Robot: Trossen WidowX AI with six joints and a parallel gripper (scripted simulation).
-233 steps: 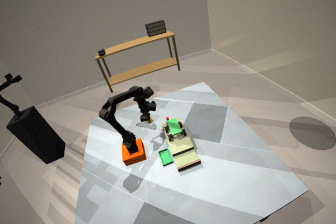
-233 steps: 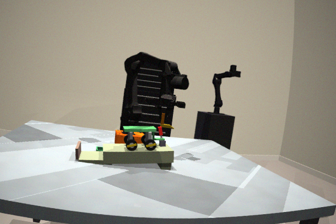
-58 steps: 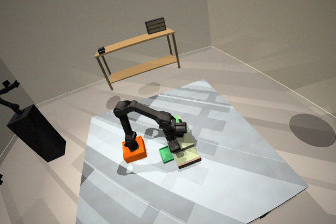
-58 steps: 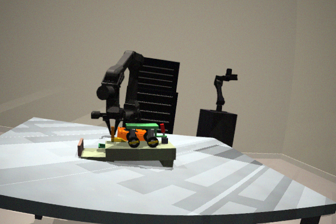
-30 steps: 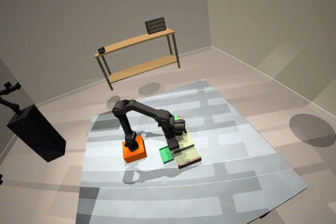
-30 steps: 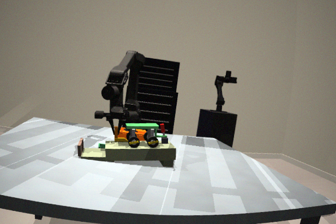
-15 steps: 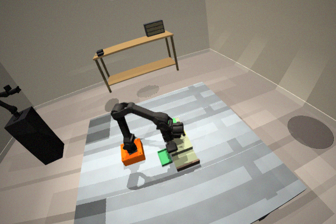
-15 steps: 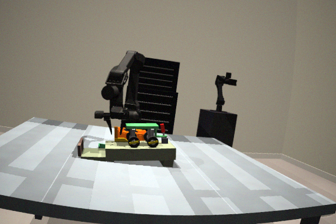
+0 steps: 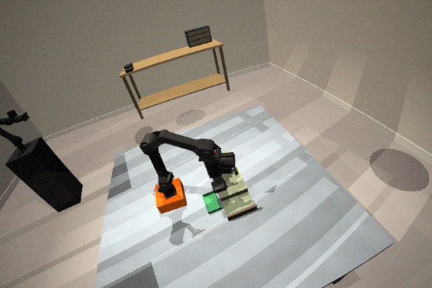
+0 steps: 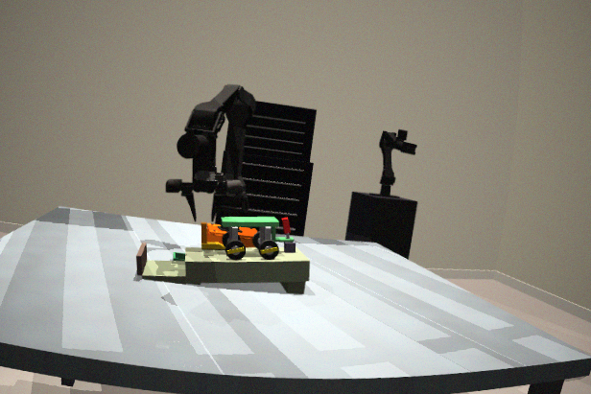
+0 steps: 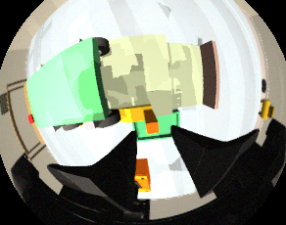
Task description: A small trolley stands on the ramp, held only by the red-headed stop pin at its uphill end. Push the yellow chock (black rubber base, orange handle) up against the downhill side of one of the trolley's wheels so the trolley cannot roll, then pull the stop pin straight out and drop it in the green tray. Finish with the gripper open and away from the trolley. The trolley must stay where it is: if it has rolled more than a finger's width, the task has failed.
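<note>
Now: the yellow chock 40 mm below my gripper tip, 30 mm to the left of it and 10 mm ahead of it. From my gripper tip the other things lie so: green-topped trolley (100 mm to the left, 80 mm ahead, 20 mm below); pale ramp (90 mm to the left, 80 mm below, 80 mm ahead); green tray (130 mm below, 60 mm behind).
</note>
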